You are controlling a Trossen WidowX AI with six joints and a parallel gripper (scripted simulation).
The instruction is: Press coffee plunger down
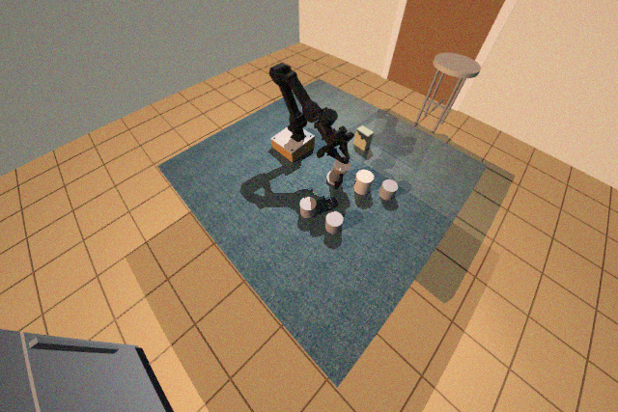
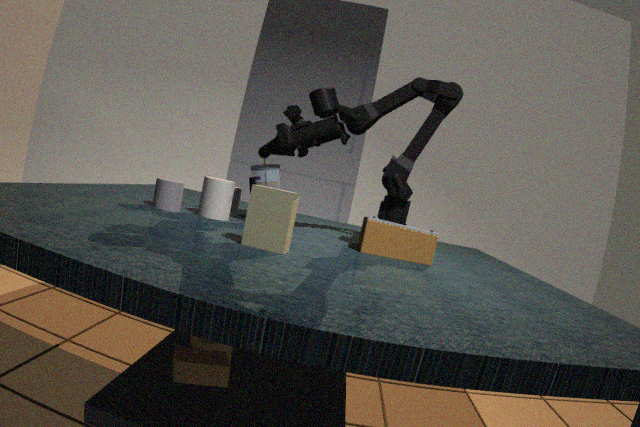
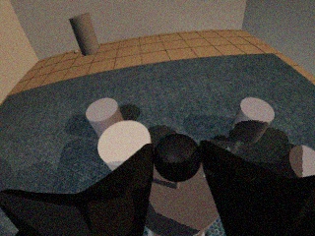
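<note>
The coffee press is 9 cm below my gripper tip, 2 cm behind it and 1 cm to the right of it.
</note>
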